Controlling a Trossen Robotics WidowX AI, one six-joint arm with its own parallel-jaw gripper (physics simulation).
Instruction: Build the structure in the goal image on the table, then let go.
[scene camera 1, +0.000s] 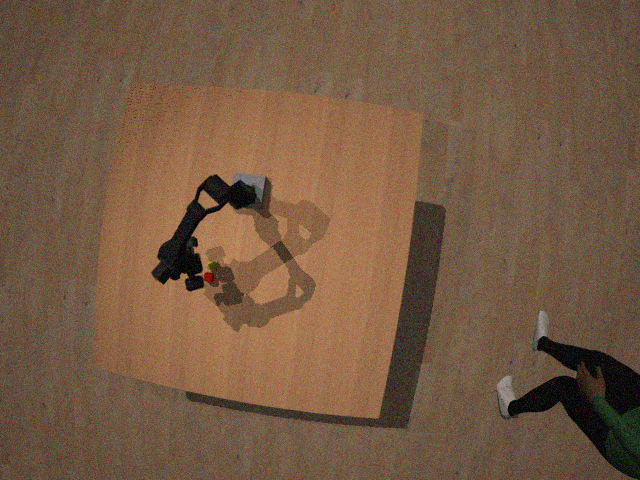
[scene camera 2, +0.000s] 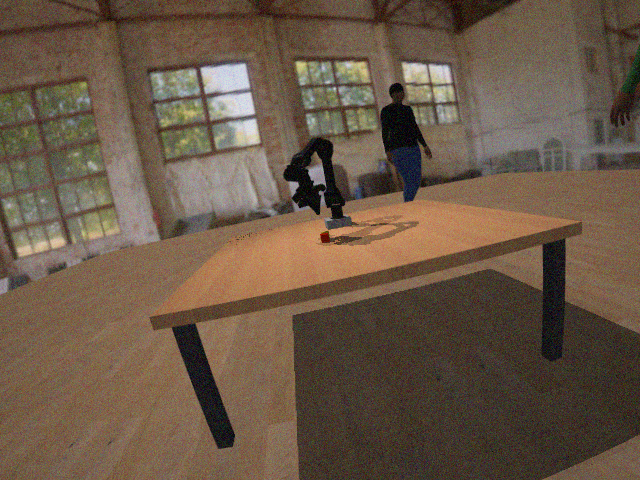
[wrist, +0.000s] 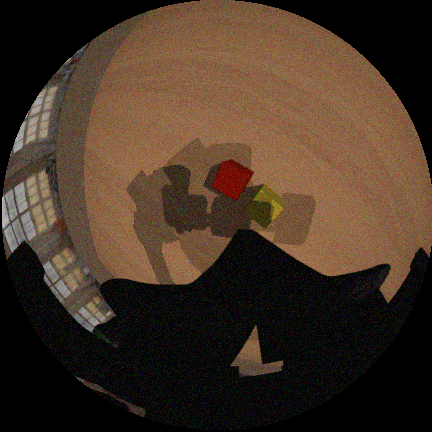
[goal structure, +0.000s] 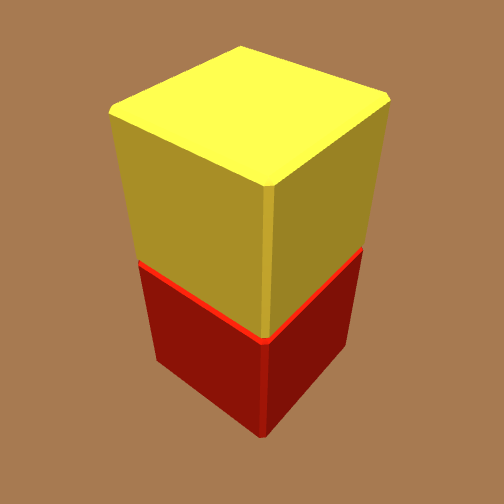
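Pixels of known places: gripper, fingertip midpoint: (scene camera 1: 201, 269) (scene camera 2: 318, 214) (wrist: 243, 235); arm's base, origin of the base link: (scene camera 1: 246, 195) (scene camera 2: 337, 218).
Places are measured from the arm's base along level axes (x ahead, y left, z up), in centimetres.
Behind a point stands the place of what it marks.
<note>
A red cube (scene camera 1: 209, 276) @(z -1.0, x 30.1, y -16.9 cm) (scene camera 2: 325, 236) @(z -1.8, x 32.2, y -17.7 cm) (wrist: 232, 179) @(z -1.0, x 30.2, y -17.9 cm) and a yellow cube (scene camera 1: 213, 266) @(z -1.0, x 26.3, y -15.0 cm) (wrist: 265, 205) @(z -1.0, x 25.9, y -16.5 cm) lie close side by side on the wooden table (scene camera 1: 328, 143) @(z -4.3, x -19.2, y 32.2 cm) (scene camera 2: 423, 248) @(z -4.3, x 75.4, y -0.5 cm) (wrist: 250, 88) @(z -4.3, x 31.7, y -29.6 cm). Both rest on the table top, neither on the other. My gripper (scene camera 1: 195, 272) @(z 6.9, x 26.7, y -17.2 cm) (scene camera 2: 313, 204) @(z 6.9, x 26.7, y -17.2 cm) (wrist: 246, 241) @(z 6.9, x 26.7, y -17.2 cm) is shut and empty. It hangs above the table just beside the cubes, with its closed fingertips near the yellow cube in the wrist view. In scene camera 2 the yellow cube is not clear to see.
The arm's grey base (scene camera 1: 254, 184) @(z 0.0, x -3.8, y 3.1 cm) (scene camera 2: 338, 222) @(z -1.7, x 4.3, y -1.6 cm) stands on the table behind the cubes. A person (scene camera 2: 402, 138) walks on the floor beyond the table; their feet (scene camera 1: 505, 391) show at the right edge of the overhead view.
</note>
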